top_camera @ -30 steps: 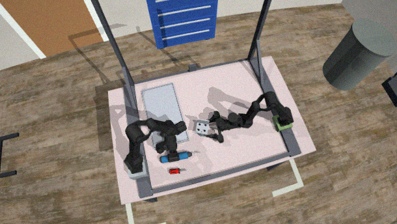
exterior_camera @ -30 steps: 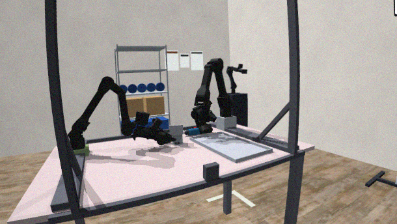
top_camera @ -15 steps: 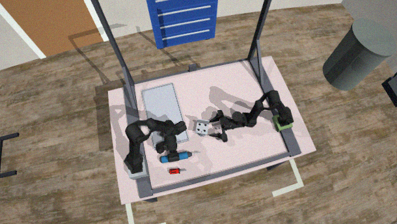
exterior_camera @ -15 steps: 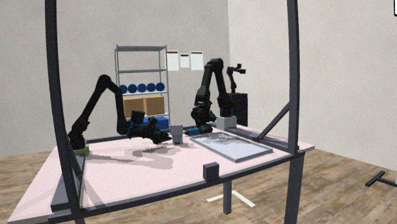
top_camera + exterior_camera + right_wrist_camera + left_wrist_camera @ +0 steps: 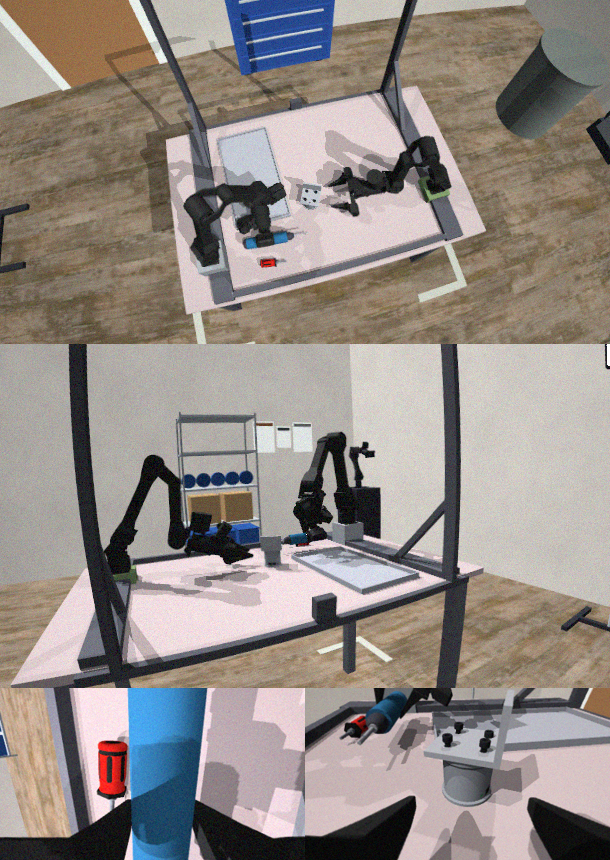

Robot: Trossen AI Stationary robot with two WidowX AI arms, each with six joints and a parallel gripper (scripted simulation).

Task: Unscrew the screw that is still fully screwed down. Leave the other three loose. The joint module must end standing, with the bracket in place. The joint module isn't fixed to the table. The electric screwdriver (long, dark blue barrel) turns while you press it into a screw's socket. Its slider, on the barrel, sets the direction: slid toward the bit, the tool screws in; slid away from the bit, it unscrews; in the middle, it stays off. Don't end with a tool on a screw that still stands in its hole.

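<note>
My right gripper is now 40 mm to the right of the blue electric screwdriver, 30 mm above it and 20 mm short of it. The rest, counted from my right hand: red screwdriver (90 mm ahead, 60 mm below, 10 mm to the right); L-shaped bracket (210 mm to the left, 90 mm behind); bit (130 mm to the left, 30 mm below, 30 mm ahead).
</note>
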